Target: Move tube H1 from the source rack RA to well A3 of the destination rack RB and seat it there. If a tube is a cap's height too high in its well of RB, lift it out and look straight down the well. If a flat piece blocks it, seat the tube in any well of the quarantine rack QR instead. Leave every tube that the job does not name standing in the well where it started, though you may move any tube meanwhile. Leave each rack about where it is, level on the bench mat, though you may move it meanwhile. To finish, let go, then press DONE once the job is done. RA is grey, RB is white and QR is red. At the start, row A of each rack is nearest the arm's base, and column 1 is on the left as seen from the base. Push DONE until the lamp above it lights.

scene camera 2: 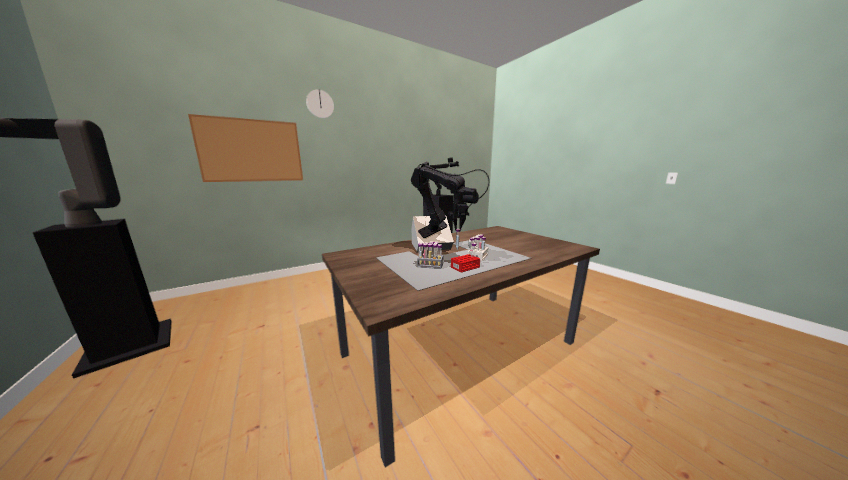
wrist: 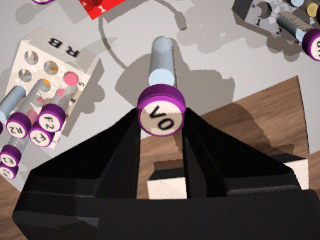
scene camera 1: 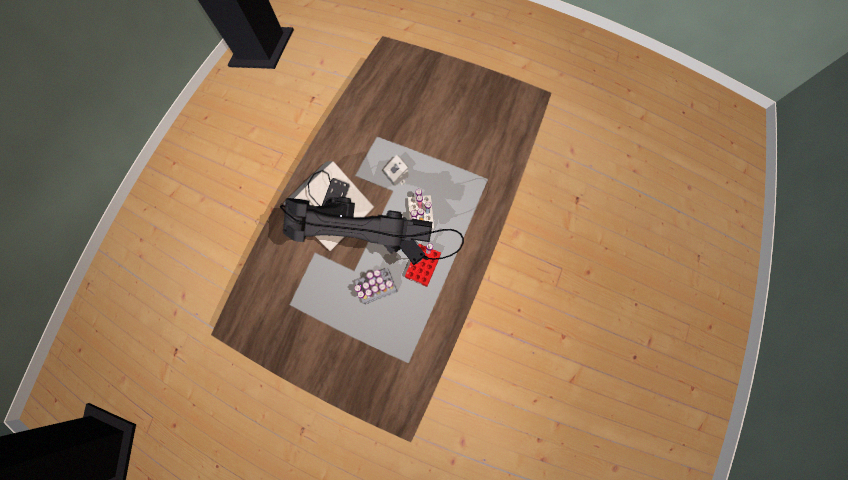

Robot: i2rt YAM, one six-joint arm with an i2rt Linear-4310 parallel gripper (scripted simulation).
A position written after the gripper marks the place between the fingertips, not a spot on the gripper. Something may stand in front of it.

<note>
In view: the gripper (wrist: 161, 118) and a white rack RB (wrist: 56, 50).
</note>
